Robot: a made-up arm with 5 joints.
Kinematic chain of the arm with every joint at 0, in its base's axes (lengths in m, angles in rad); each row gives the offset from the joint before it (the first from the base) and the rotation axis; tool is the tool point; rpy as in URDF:
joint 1: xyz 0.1 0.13 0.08 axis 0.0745 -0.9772 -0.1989
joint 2: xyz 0.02 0 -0.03 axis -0.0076 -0.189 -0.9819
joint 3: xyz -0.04 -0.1 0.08 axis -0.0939 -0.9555 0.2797
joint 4: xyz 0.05 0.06 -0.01 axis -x
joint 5: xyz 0.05 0 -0.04 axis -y
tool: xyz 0 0.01 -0.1 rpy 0.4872 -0.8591 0.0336
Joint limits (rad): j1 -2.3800..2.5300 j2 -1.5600..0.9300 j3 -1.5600..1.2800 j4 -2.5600..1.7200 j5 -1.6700..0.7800
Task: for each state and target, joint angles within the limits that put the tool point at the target. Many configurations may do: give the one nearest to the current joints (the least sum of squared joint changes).
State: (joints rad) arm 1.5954 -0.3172 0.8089 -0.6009 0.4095
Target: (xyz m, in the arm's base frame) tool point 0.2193 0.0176 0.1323
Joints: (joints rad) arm 1.0594 0.0434 -0.0009 0.4014 0.5211
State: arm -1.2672 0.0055 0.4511 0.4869 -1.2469
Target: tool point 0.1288 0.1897 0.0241
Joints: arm -0.9868 -0.4500 1.1564 -0.3309 -0.6060
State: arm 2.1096 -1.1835 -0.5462 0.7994 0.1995
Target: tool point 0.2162 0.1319 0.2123
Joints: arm 1.7728 -1.5351 -0.1875 0.4722 0.4206
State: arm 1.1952 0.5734 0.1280 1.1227 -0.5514
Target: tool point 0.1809 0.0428 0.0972
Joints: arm 1.1867 0.1283 0.2500 0.2730 -0.3658
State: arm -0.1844 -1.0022 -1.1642 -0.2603 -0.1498
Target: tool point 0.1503 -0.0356 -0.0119
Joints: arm -0.1612 -1.3576 -1.4070 0.5477 0.2415
